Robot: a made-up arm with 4 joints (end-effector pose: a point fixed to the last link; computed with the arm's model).
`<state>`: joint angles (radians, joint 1 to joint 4).
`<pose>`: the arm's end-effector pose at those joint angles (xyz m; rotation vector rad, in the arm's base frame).
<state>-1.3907 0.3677 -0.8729 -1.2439</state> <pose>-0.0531 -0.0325 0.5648 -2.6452 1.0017 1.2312</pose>
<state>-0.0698 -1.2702 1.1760 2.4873</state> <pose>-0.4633 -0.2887 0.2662 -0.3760 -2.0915 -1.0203</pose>
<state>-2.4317 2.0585 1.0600 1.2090</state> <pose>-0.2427 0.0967 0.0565 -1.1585 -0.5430 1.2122</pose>
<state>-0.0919 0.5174 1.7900 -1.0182</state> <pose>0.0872 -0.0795 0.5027 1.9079 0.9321 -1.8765</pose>
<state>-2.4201 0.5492 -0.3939 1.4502</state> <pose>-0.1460 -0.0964 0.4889 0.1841 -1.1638 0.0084</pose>
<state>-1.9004 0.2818 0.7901 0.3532</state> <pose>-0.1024 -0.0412 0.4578 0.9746 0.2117 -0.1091</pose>
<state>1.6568 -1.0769 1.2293 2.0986</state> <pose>-0.2126 0.1900 0.3260 -1.8638 -1.6137 -1.8228</pose>
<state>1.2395 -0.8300 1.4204 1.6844</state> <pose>-0.2890 0.0481 0.3966 -0.8259 -1.8101 -1.5349</pose>
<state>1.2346 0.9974 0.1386 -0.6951</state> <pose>-0.0431 -0.4298 0.3556 0.0382 1.4624 1.8755</pose>
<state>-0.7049 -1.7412 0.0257 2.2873</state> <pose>-0.3329 -0.3765 -0.0131 0.8962 -1.0606 -1.7411</pose>
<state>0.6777 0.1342 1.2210 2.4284</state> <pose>-0.1771 -0.2482 0.5375 -1.0611 -0.5543 -1.0293</pose>
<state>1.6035 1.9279 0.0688 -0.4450</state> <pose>-0.1581 -0.4313 0.0437 1.0025 0.2901 2.2299</pose>
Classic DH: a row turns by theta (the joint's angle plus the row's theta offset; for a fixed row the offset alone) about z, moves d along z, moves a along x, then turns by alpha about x. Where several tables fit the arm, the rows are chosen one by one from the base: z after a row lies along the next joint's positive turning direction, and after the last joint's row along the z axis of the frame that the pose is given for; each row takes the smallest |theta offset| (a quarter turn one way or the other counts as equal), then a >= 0, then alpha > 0; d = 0 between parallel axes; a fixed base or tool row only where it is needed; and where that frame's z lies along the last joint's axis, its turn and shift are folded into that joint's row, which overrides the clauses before.
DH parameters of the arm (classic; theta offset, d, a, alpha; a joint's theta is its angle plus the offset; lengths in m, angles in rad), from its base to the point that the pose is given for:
base (fixed): 0.8685 0 -0.1703 3.1416
joint 1: 0.8685 -0.18 -0.01 1.5708
joint 2: 0 0 -0.01 1.5708
joint 3: 0 0.36 -0.05 -1.5708
joint 4: -1.4447 0.0406 -0.0421 0.6847
tool (fixed): -2.2777 -0.1041 0 0

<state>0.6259 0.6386 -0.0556 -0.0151</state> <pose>0.0073 -0.2649 0.4305 0.0610 1.6257 2.4860</pose>
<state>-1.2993 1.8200 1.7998 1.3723</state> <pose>0.0329 0.1004 0.0609 -0.6654 0.7224 0.5230</pose>
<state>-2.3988 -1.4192 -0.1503 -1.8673</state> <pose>0.2407 -0.4022 0.2102 -0.6071 -1.3759 0.8618</pose>
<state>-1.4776 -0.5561 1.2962 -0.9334</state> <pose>-0.1408 -0.3075 0.5202 1.9410 1.7420 -0.3092</pose>
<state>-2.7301 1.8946 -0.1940 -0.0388</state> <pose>-0.3573 0.0233 0.0863 0.6425 -0.9537 0.6082</pose>
